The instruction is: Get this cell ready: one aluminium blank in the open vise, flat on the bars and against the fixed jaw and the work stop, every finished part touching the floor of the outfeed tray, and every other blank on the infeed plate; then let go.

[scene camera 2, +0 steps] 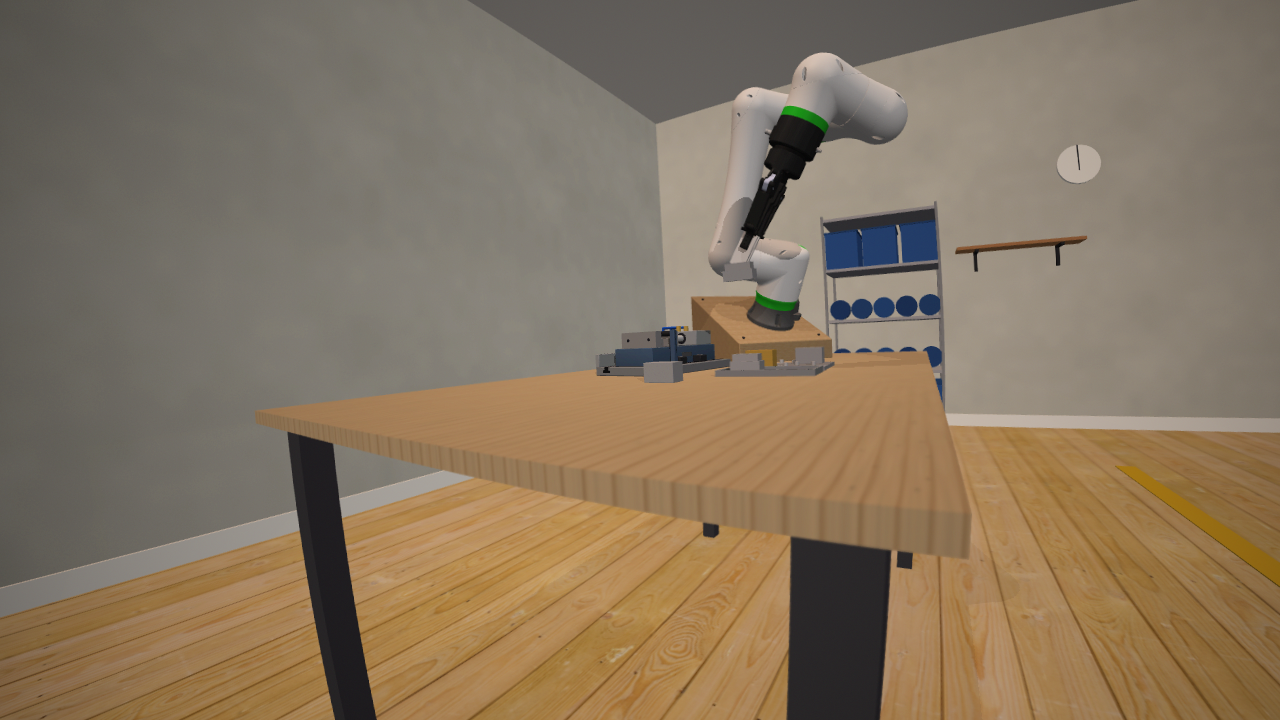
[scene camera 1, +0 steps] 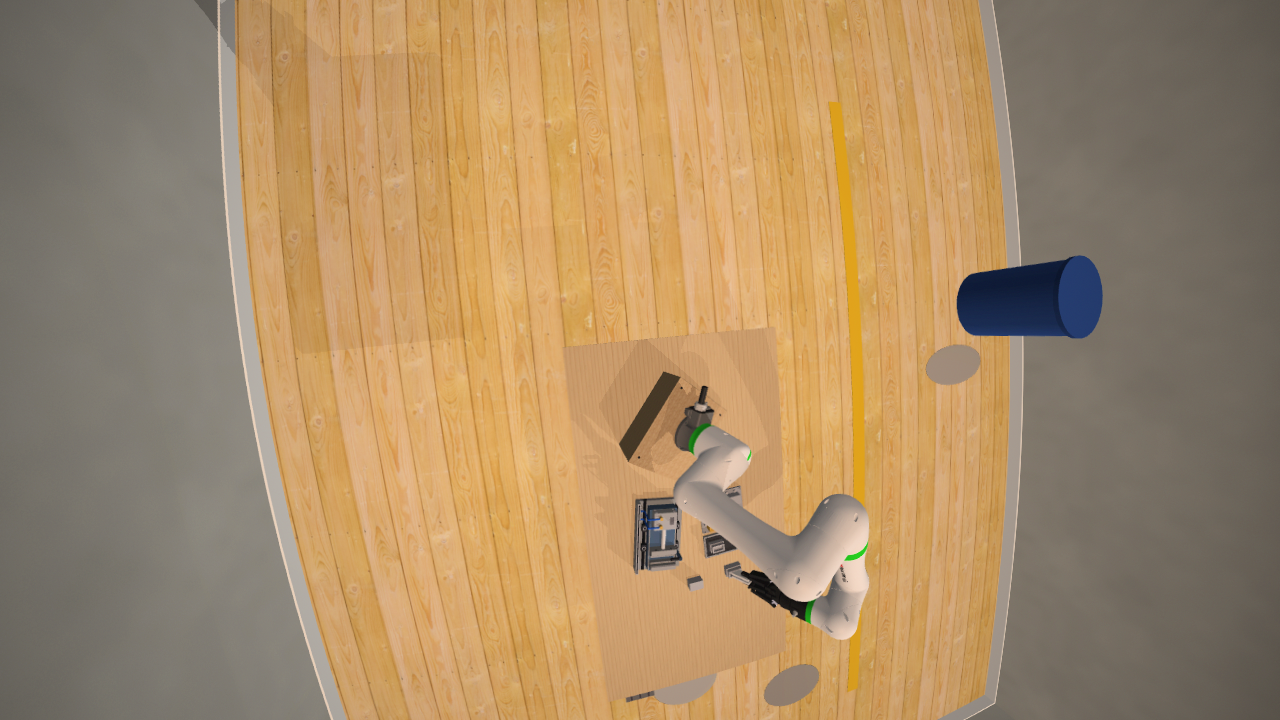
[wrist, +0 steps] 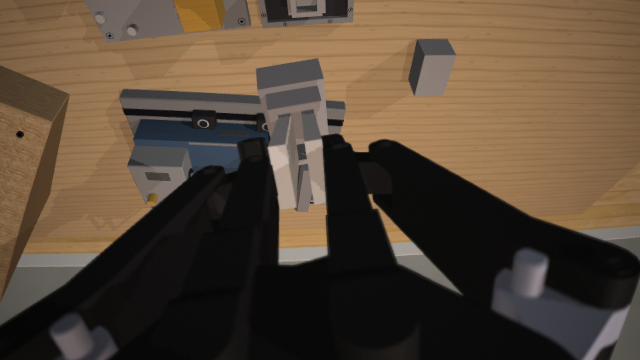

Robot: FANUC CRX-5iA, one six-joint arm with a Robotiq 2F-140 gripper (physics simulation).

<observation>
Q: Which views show the gripper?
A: Scene camera 2, scene camera 1 and the wrist view: all of them.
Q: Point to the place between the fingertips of the gripper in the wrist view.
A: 299,134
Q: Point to a dark outfeed tray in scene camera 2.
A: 812,370
</observation>
